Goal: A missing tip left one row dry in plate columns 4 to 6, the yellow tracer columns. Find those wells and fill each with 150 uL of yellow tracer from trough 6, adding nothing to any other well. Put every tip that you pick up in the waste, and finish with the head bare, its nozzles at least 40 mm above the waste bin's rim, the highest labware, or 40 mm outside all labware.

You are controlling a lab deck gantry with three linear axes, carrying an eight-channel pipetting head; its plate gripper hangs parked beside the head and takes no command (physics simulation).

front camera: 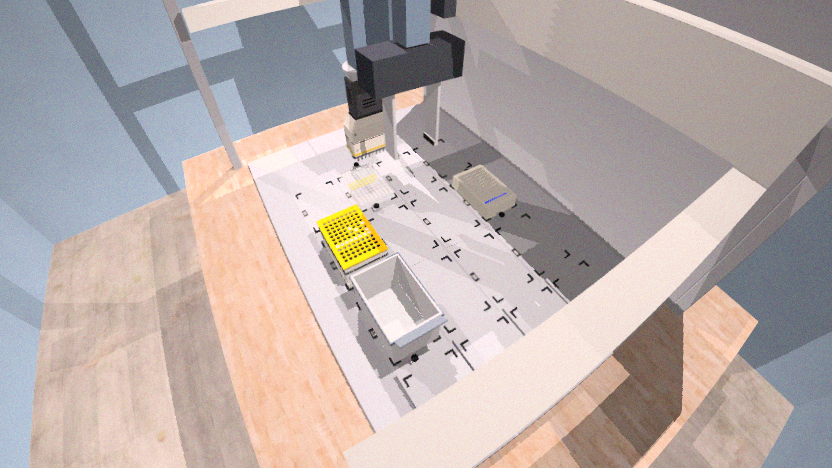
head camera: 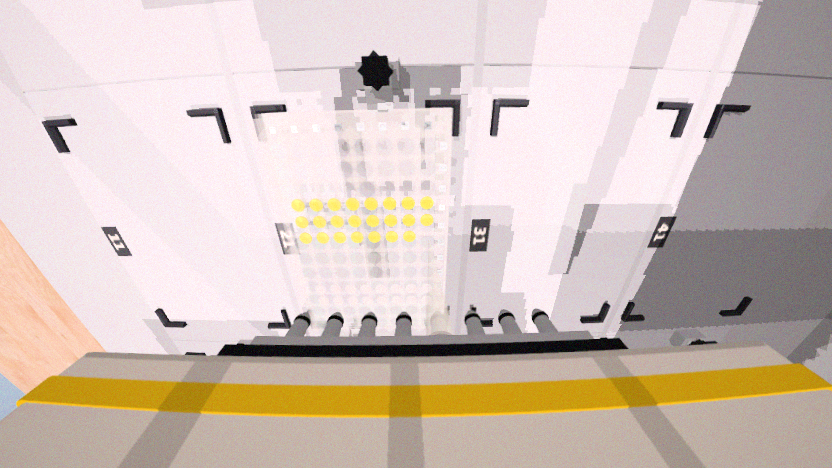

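The clear plate (front camera: pixel 381 196) (head camera: pixel 278 168) holds three yellow lines of wells. In the head view, the upper and middle lines each show yellow from end to end. The lowest line shows a pale, uncoloured well (head camera: pixel 427 237) at its right end. The pipetting head (front camera: pixel 365 136) (head camera: pixel 407 401) is beyond the plate in the front view. A pale translucent tip (head camera: pixel 439 323) is on its fifth nozzle from the left; no yellow shows in it. The other nozzles look bare. The parked plate gripper (front camera: pixel 413 148) hangs beside the head, its fingers apart and empty.
The yellow tip rack (front camera: pixel 378 243) stands between the plate and the white waste bin (front camera: pixel 422 333). The beige trough block (front camera: pixel 499 204) stands to the right, with a blue line showing; its yellow trough cannot be made out. A black knob (head camera: pixel 375 71) is at the plate's upper edge.
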